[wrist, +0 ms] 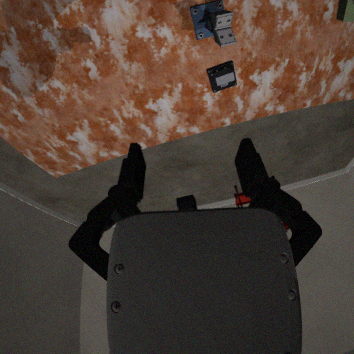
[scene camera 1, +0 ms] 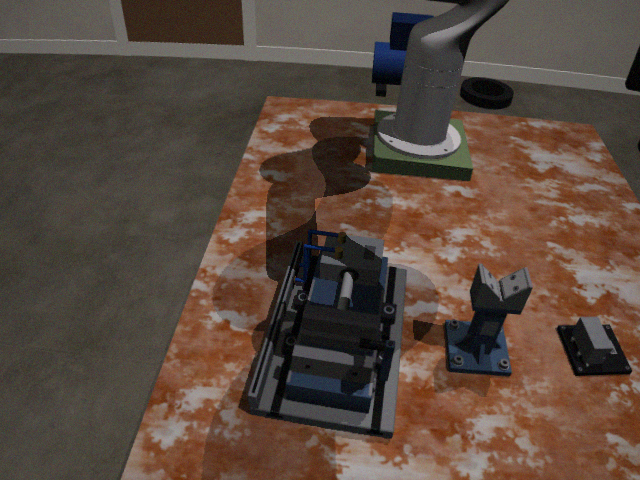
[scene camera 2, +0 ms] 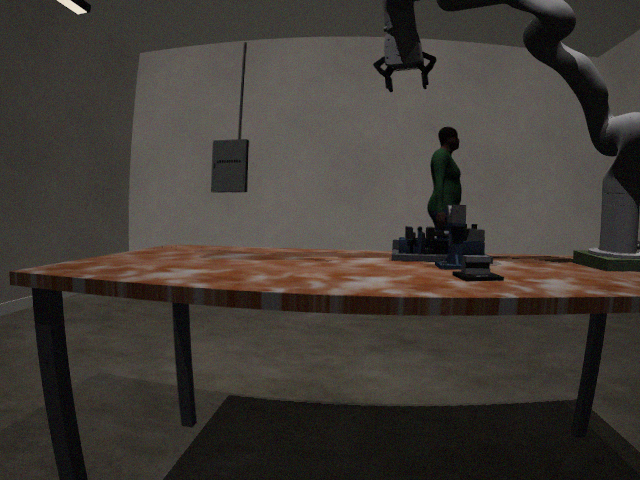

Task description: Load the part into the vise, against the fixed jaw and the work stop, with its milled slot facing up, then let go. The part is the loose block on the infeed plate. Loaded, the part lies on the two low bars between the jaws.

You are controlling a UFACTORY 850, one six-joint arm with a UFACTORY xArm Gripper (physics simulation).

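The part, a small grey block (scene camera 1: 592, 338) (scene camera 2: 476, 264) (wrist: 226, 79), sits on the black infeed plate (scene camera 1: 594, 369) (scene camera 2: 491, 277) (wrist: 212, 80). A dark recess shows across its side in scene camera 2; I cannot tell for certain which way the milled slot faces. The vise (scene camera 1: 336, 421) (scene camera 2: 408, 256) is a grey base with blue and grey jaws, a screw and a dark work stop (scene camera 1: 385, 356) at one side. Shadow hides the low bars. My gripper (scene camera 2: 407, 88) (wrist: 190, 150) is open and empty, high above the table and well away from the part; its fingers do not show in scene camera 1.
A blue stand (scene camera 1: 486, 330) (scene camera 2: 455, 250) (wrist: 200, 22) with a grey V-shaped top rises between vise and infeed plate. Blue tubes with brass tips (scene camera 1: 338, 252) rise at the vise's far end. The arm stands on a green base (scene camera 1: 421, 168) (scene camera 2: 604, 262). A person (scene camera 2: 445, 180) stands beyond the table.
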